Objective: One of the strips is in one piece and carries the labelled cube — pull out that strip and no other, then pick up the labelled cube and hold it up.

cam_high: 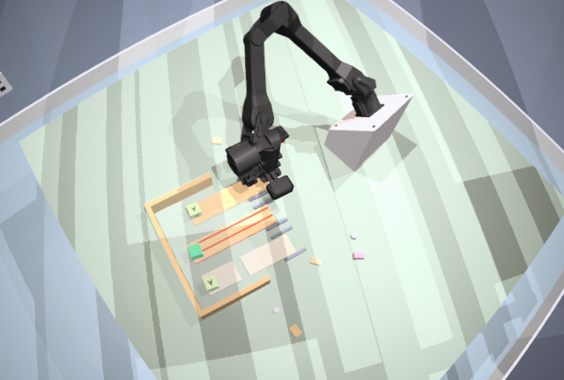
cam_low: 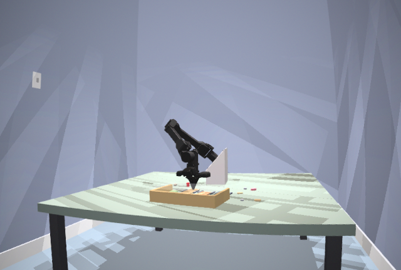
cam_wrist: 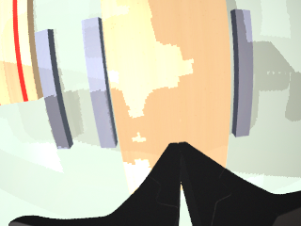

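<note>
My gripper tip is 10 cm short of the tan strip and 2 cm to the left of it. From my gripper tip the other things lie so: red cylinder: 12 cm behind, 7 cm to the right, 1 cm above; then pink block: 5 cm behind, 33 cm to the left.
</note>
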